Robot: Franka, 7 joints.
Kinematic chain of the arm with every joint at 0, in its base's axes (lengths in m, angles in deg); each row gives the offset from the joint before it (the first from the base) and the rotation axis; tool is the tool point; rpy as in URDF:
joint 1: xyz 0 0 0.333 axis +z
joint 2: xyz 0 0 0 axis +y
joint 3: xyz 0 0 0.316 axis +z
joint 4: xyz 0.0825 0 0 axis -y
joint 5: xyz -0.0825 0 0.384 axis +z
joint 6: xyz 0 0 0 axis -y
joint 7: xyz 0.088 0 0 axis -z
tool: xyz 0 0 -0.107 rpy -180 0 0
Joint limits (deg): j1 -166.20..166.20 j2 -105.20..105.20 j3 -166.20..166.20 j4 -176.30..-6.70 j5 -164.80..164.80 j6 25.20..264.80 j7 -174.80..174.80
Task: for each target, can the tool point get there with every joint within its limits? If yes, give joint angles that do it. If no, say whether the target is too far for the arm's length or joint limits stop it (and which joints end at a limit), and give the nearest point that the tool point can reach.
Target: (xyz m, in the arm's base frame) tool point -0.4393 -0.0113 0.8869
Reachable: yes | joints -61.74 -56.64 -60.82 -78.32 -99.31 199.86 -147.18
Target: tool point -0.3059 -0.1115 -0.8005
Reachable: no: too far | nearest point -0.2879 -0.1049 -0.3603 | short by 0.441 m
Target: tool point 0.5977 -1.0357 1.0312
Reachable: no: too far | nearest point 0.3703 -0.6417 0.7656 | short by 0.527 m
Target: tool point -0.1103 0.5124 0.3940
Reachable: yes | joints 19.38 -20.40 83.66 -130.65 -73.55 129.63 -113.90
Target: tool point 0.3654 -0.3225 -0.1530
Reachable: yes | joints -16.73 76.51 -22.45 -102.58 -43.40 160.05 79.69
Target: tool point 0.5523 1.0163 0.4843
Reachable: no: too far | nearest point 0.4062 0.7474 0.4443 | short by 0.309 m
